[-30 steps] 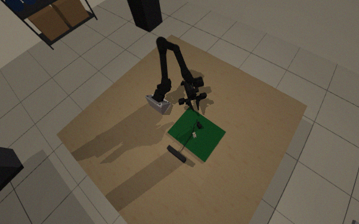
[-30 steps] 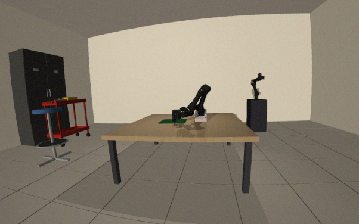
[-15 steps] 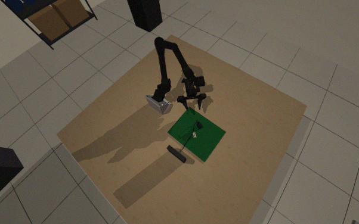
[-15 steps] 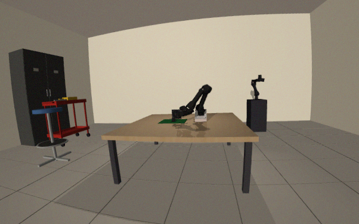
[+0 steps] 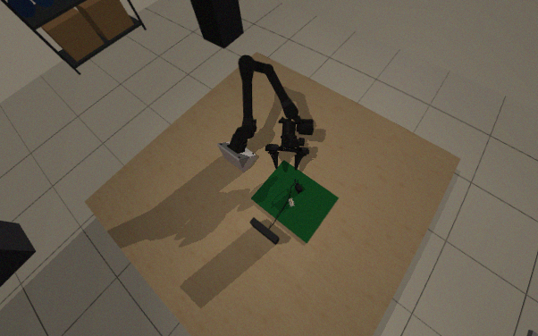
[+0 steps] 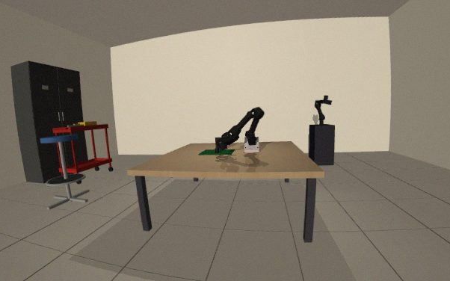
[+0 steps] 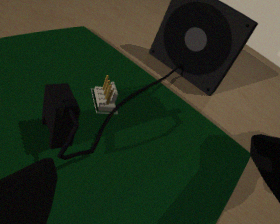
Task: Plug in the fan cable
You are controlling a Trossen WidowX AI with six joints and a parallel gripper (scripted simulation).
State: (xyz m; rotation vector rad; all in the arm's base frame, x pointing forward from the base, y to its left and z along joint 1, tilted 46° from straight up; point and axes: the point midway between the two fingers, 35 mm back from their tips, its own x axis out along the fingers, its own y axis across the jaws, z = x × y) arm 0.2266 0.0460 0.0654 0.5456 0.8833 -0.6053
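The black fan plug lies 8 cm ahead of my gripper tip, 6 cm below it and 2 cm to the right of it. Round my gripper tip: black fan: 25 cm to the right, 8 cm ahead, 2 cm below; white four-pin header: 9 cm to the right, 9 cm ahead, 8 cm below; green board: 9 cm below, 9 cm ahead, 6 cm to the right.
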